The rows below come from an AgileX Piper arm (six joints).
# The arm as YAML. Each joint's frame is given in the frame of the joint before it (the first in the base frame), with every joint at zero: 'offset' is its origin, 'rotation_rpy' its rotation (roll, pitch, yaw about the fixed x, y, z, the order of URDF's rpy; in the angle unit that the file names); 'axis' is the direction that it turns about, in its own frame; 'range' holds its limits. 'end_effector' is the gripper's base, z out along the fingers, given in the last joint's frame.
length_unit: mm
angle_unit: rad
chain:
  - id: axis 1
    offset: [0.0, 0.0, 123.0]
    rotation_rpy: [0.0, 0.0, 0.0]
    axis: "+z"
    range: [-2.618, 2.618]
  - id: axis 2
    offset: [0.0, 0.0, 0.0]
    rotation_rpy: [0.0, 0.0, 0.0]
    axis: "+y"
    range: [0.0, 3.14]
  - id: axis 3
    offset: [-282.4, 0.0, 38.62]
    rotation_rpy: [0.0, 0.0, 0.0]
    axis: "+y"
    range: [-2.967, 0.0]
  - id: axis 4
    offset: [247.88, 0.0, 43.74]
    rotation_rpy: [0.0, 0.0, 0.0]
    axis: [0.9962, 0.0, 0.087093]
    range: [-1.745, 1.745]
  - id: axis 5
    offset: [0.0, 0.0, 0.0]
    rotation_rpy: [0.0, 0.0, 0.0]
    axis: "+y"
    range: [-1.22, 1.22]
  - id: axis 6
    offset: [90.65, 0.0, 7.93]
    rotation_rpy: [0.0, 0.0, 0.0]
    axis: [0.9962, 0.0, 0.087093]
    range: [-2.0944, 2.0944]
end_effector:
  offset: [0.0, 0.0, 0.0]
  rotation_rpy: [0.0, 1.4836, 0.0]
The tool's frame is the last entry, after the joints.
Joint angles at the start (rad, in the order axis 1, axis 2, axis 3, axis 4, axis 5, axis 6):
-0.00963, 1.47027, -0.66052, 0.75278, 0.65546, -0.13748
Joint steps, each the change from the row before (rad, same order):
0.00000, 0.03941, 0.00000, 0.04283, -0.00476, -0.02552
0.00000, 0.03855, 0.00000, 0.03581, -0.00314, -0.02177
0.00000, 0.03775, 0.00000, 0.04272, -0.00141, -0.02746
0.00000, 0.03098, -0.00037, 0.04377, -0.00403, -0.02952
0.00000, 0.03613, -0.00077, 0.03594, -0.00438, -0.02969
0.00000, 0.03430, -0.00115, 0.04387, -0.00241, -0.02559
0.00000, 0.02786, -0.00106, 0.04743, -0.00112, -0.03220
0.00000, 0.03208, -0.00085, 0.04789, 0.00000, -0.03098
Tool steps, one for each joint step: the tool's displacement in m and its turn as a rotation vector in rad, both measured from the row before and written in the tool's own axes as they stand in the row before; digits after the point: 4 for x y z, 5 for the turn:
-0.0017, -0.0018, 0.0088, -0.00760, 0.02254, 0.02524
-0.0015, -0.0023, 0.0086, -0.00338, 0.02311, 0.02369
-0.0015, -0.0021, 0.0084, -0.00761, 0.02236, 0.02376
-0.0018, -0.0014, 0.0068, -0.01038, 0.01309, 0.01983
-0.0019, -0.0026, 0.0079, -0.00288, 0.01640, 0.01614
-0.0019, -0.0020, 0.0074, -0.00837, 0.01440, 0.02601
-0.0018, -0.0012, 0.0060, -0.01321, 0.00925, 0.01954
-0.0018, -0.0020, 0.0069, -0.01102, 0.01200, 0.02382

